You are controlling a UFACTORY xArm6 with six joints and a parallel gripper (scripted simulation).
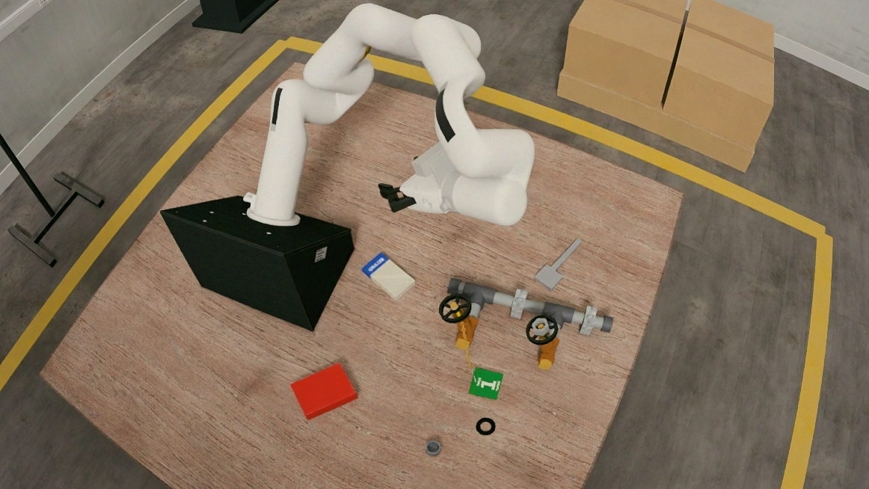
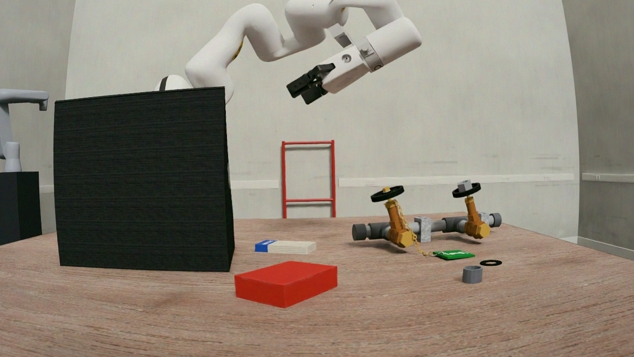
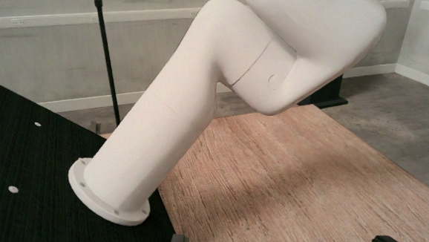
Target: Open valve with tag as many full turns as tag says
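Right now the grey cap is 330 mm ahead of my hand, 200 mm below it and 90 mm to the right of it. From my hand the other things lie so: blue box (310 mm below, 40 mm to the right, 40 mm behind); grey flat piece (320 mm below, 310 mm ahead, 140 mm to the left); green tag (320 mm below, 250 mm ahead, 200 mm to the right).
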